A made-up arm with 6 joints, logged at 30 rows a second.
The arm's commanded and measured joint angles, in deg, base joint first. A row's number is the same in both.
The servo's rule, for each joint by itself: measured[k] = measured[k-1] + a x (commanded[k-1-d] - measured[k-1]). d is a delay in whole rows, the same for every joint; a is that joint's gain. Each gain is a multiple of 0.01, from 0.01 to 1. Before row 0 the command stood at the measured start. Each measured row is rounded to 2 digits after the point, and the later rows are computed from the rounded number. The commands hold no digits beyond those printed.
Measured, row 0: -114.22 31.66 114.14 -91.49 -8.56 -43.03
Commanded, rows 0 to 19: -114.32 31.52 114.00 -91.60 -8.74 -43.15; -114.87 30.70 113.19 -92.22 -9.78 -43.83; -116.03 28.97 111.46 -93.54 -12.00 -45.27; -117.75 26.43 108.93 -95.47 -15.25 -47.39; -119.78 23.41 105.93 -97.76 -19.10 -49.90; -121.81 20.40 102.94 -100.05 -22.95 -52.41; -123.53 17.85 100.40 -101.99 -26.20 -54.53; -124.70 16.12 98.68 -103.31 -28.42 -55.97; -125.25 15.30 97.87 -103.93 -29.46 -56.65; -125.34 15.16 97.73 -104.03 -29.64 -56.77; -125.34 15.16 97.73 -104.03 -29.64 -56.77; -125.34 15.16 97.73 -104.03 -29.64 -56.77; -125.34 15.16 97.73 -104.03 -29.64 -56.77; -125.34 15.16 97.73 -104.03 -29.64 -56.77; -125.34 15.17 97.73 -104.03 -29.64 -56.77; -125.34 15.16 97.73 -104.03 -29.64 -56.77; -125.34 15.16 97.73 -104.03 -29.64 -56.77; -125.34 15.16 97.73 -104.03 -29.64 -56.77; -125.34 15.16 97.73 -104.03 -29.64 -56.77; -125.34 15.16 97.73 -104.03 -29.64 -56.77
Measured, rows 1 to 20: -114.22 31.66 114.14 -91.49 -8.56 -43.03; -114.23 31.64 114.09 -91.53 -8.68 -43.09; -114.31 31.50 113.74 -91.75 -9.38 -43.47; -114.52 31.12 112.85 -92.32 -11.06 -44.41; -114.91 30.42 111.32 -93.33 -13.74 -45.96; -115.49 29.37 109.22 -94.75 -17.17 -48.01; -116.25 28.02 106.77 -96.45 -20.87 -50.30; -117.12 26.49 104.29 -98.22 -24.28 -52.50; -118.03 24.93 102.10 -99.85 -26.93 -54.30; -118.90 23.49 100.45 -101.16 -28.55 -55.52; -119.67 22.24 99.39 -102.08 -29.25 -56.17; -120.35 21.18 98.74 -102.70 -29.50 -56.48; -120.95 20.28 98.35 -103.13 -29.59 -56.63; -121.48 19.51 98.11 -103.42 -29.62 -56.70; -121.94 18.86 97.96 -103.62 -29.63 -56.74; -122.35 18.31 97.87 -103.75 -29.64 -56.76; -122.71 17.84 97.82 -103.84 -29.64 -56.77; -123.03 17.44 97.78 -103.90 -29.64 -56.77; -123.31 17.10 97.76 -103.94 -29.64 -56.77; -123.55 16.81 97.75 -103.97 -29.64 -56.77
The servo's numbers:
d 1
a 0.12 0.15 0.39 0.32 0.64 0.52

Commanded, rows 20 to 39: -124.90 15.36 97.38 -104.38 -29.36 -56.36; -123.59 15.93 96.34 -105.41 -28.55 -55.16; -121.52 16.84 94.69 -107.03 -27.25 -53.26; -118.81 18.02 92.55 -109.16 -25.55 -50.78; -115.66 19.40 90.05 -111.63 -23.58 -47.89; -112.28 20.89 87.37 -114.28 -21.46 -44.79; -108.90 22.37 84.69 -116.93 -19.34 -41.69; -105.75 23.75 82.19 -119.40 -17.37 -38.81; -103.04 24.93 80.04 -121.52 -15.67 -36.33; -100.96 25.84 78.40 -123.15 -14.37 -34.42; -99.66 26.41 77.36 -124.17 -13.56 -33.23; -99.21 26.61 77.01 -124.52 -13.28 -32.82; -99.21 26.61 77.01 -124.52 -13.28 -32.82; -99.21 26.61 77.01 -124.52 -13.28 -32.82; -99.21 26.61 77.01 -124.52 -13.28 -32.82; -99.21 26.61 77.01 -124.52 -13.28 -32.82; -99.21 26.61 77.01 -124.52 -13.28 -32.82; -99.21 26.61 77.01 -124.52 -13.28 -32.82; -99.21 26.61 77.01 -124.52 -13.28 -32.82; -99.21 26.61 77.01 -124.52 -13.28 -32.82
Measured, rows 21 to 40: -123.76 16.56 97.74 -103.99 -29.64 -56.77; -123.90 16.38 97.60 -104.11 -29.46 -56.56; -123.86 16.31 97.11 -104.53 -28.88 -55.83; -123.58 16.39 96.17 -105.33 -27.84 -54.49; -123.01 16.63 94.76 -106.56 -26.37 -52.56; -122.13 17.05 92.92 -108.18 -24.58 -50.13; -120.95 17.63 90.76 -110.13 -22.58 -47.35; -119.50 18.34 88.39 -112.31 -20.51 -44.41; -117.85 19.15 85.97 -114.58 -18.50 -41.50; -116.07 20.02 83.66 -116.80 -16.69 -38.81; -114.26 20.89 81.61 -118.83 -15.21 -36.53; -112.51 21.72 79.95 -120.54 -14.15 -34.81; -110.91 22.45 78.80 -121.81 -13.59 -33.78; -109.51 23.07 78.10 -122.68 -13.39 -33.28; -108.27 23.60 77.67 -123.27 -13.32 -33.04; -107.18 24.05 77.41 -123.67 -13.29 -32.93; -106.22 24.43 77.25 -123.94 -13.28 -32.87; -105.38 24.76 77.16 -124.13 -13.28 -32.84; -104.64 25.04 77.10 -124.25 -13.28 -32.83; -103.99 25.28 77.06 -124.34 -13.28 -32.82
